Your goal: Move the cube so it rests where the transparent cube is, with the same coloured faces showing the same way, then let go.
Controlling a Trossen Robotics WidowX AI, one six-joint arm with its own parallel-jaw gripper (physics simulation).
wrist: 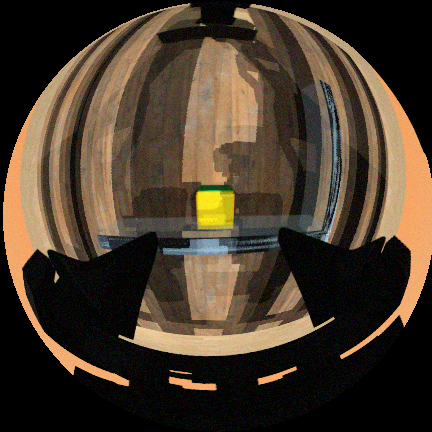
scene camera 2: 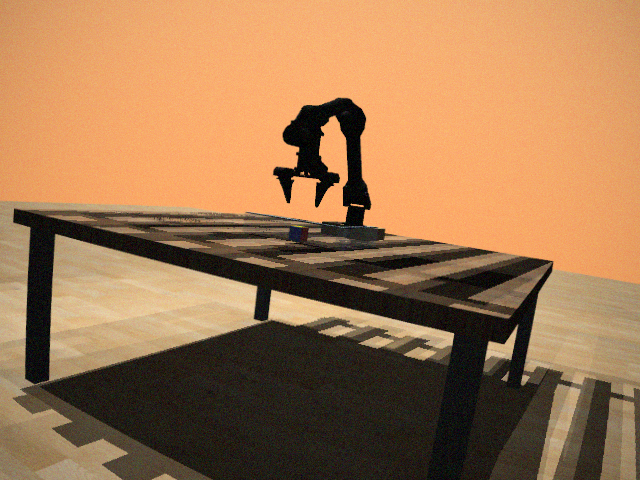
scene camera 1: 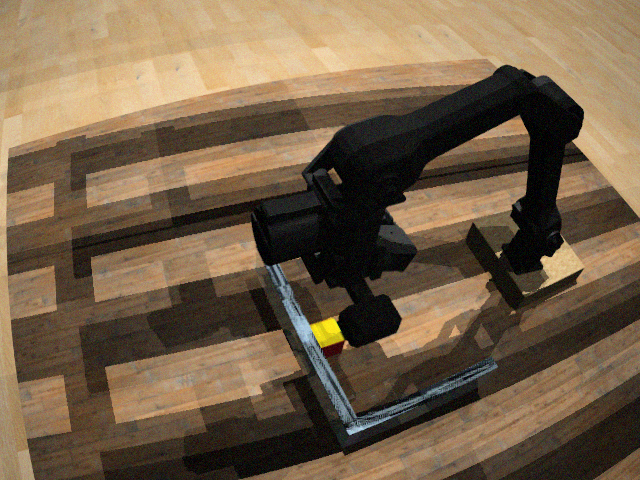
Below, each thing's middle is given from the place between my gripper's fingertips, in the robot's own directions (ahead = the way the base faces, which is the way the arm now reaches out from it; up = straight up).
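Scene:
The grey L-shaped frame (scene camera 2: 328, 236) is 10 mm to the right of my hand, 70 mm behind it and 70 mm below it. As for the transparent cube (wrist: 213, 211), I find it 80 mm below my hand.

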